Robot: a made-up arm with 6 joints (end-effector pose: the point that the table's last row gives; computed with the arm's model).
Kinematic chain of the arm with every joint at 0, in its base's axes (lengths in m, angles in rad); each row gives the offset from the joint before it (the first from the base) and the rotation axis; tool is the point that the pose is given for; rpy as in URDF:
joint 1: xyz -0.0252 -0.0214 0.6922 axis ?
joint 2: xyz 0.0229 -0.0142 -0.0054 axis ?
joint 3: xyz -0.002 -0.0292 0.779 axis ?
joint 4: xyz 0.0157 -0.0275 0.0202 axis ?
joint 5: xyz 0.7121 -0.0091 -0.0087 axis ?
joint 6: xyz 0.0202 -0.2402 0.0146 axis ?
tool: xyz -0.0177 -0.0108 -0.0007 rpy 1.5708 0 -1.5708
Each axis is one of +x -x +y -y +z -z.
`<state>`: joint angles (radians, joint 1 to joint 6).
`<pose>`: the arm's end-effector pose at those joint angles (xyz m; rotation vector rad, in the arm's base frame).
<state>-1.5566 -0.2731 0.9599 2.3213 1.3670 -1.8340</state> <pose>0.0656 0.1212 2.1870 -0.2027 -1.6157 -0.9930</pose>
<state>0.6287 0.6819 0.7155 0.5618 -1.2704 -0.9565</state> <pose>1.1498 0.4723 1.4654 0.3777 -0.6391 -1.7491</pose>
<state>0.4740 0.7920 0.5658 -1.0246 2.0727 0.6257</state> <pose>1.1474 0.3652 0.8727 -1.1873 2.1222 1.1525</pose>
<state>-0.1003 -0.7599 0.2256 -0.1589 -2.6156 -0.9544</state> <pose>-0.1408 -0.3317 1.8381 -0.0342 0.1303 -2.4876</pose>
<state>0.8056 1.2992 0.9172 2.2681 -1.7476 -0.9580</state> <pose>0.9785 1.1442 0.8319 -0.0766 -2.3699 -0.6473</pose>
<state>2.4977 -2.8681 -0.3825 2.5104 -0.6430 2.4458</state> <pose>0.5935 -0.6464 0.2653 -0.5476 -1.5842 0.0795</pose>
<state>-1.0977 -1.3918 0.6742 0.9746 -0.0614 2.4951</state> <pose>-0.7878 1.0389 1.3594 2.7114 0.2143 0.3121</pose>
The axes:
joint 1: +z
joint 2: +y
joint 3: -y
joint 4: -x
joint 5: -y
joint 6: -x

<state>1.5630 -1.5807 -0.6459 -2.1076 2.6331 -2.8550</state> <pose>-0.0935 -0.2081 1.1517 -0.1935 -0.5280 -0.5986</pose>
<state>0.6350 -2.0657 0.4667 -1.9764 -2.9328 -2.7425</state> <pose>-0.9749 -0.6692 0.8885 0.9840 0.1116 -1.4860</pose>
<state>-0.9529 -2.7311 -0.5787 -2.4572 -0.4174 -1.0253</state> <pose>-0.2524 0.5216 0.6585 2.0003 0.9351 -0.1592</pose>
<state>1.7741 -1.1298 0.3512 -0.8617 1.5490 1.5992</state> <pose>0.2896 -0.4131 1.7016 -2.0325 0.6277 1.9230</pose>
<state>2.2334 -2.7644 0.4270 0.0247 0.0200 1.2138</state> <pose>0.8387 -0.6017 -0.1167 -1.6350 0.4847 1.4879</pose>
